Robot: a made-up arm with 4 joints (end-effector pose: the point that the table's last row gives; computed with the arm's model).
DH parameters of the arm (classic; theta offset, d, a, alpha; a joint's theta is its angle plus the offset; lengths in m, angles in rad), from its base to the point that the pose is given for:
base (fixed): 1.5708 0.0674 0 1.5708
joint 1: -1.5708 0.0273 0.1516 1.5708
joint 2: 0 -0.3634 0.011 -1.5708
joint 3: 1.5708 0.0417 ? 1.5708
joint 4: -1.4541 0 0.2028 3.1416
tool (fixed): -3.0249 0.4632 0 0
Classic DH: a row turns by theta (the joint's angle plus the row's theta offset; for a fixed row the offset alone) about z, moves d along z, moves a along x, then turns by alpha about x.
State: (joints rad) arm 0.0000 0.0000 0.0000 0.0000
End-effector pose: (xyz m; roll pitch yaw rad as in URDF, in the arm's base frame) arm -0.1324 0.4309 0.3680 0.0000 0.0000 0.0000
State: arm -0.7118 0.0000 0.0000 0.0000
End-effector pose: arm -0.1324 0.5226 0.0135 -0.7118 0.0000 0.0000
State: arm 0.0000 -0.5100 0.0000 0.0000
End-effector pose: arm 0.1087 0.4309 0.3884 0.0000 0.5100 0.0000
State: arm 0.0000 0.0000 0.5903 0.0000
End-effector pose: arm -0.1324 0.1617 0.3272 0.5903 0.0000 0.0000
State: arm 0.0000 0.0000 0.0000 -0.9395
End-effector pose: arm -0.0689 0.2586 0.3680 0.0000 0.0000 0.9395
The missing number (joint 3, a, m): 0.0439
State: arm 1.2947 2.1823 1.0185 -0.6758
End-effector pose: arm -0.0435 0.3291 -0.0927 2.9764 -0.4187 -2.8859
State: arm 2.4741 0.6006 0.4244 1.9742
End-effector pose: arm -0.1386 -0.5052 0.0291 -2.5859 0.0994 1.6814
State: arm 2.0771 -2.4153 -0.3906 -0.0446
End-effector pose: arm 0.4097 0.0096 0.7518 0.7759 -0.3593 2.5148
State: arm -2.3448 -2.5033 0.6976 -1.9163
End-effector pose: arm 0.1030 -0.2504 0.3847 -0.3536 0.3230 -0.8412
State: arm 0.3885 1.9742 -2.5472 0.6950
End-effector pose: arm 0.5272 0.4468 0.2020 0.7312 -0.8102 2.7284
